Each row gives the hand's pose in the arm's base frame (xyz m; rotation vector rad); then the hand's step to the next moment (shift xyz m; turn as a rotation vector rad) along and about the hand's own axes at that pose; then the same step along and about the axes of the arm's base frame.
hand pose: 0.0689 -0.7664 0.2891 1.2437 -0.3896 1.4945
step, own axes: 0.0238 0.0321 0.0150 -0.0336 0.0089 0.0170
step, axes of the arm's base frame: -0.0169 -0.0105 0.0378 -0.0045 -0.0338 -0.0183
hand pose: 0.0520 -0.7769 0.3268 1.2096 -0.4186 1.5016
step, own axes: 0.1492 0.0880 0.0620 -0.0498 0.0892 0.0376
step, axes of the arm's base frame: -0.0298 -0.0004 0.1816 -0.0681 -0.0849 0.0038
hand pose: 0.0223 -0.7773 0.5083 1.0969 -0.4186 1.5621
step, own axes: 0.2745 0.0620 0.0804 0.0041 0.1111 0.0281
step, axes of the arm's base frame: -0.0064 0.0781 0.2820 -0.0887 -0.0534 0.0492
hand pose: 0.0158 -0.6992 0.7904 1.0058 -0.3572 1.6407
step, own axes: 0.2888 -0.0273 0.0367 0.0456 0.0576 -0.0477
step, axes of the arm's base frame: 0.0364 0.1708 0.2345 -0.0730 0.0432 0.0219
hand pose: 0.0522 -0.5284 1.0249 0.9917 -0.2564 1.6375
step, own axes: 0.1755 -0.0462 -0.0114 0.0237 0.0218 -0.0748
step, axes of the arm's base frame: 0.0363 0.1454 0.1029 -0.0540 0.0568 -0.0223
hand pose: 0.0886 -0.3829 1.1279 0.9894 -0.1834 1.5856
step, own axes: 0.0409 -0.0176 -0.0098 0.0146 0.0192 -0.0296
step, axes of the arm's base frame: 0.0130 0.0413 0.0144 -0.0303 0.0232 -0.0011
